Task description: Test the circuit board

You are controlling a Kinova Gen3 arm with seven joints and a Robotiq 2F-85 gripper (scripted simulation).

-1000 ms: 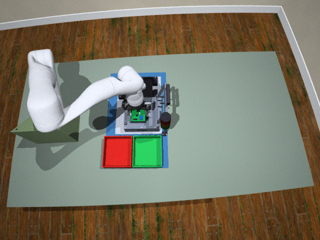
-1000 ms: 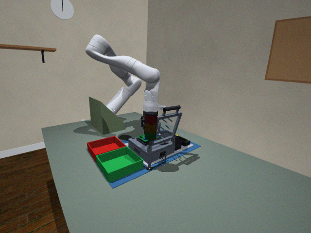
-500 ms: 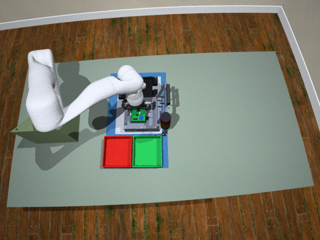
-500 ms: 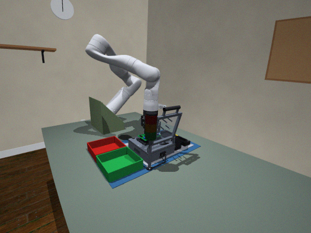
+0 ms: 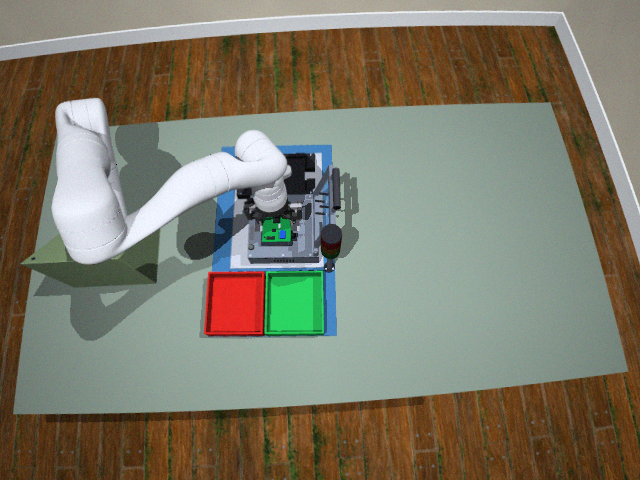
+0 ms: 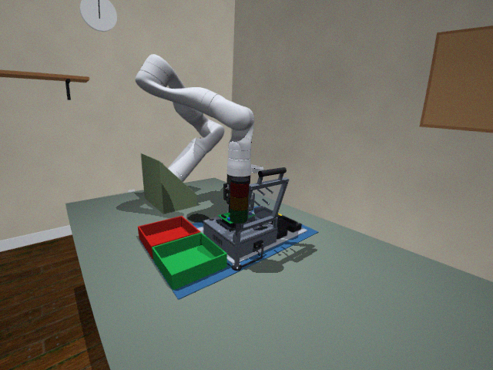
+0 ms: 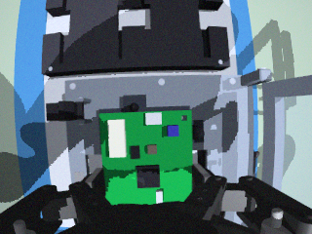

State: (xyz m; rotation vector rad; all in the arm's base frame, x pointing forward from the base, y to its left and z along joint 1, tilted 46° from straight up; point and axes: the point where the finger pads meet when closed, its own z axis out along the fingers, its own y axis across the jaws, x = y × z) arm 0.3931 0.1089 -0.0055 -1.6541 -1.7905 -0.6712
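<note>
Now: the green circuit board right at my hand. Round my hand: nest 1 cm to the left, 2 cm below; then black latch hook 7 cm behind, 6 cm to the left; then clear lid 12 cm ahead, 9 cm above.
</note>
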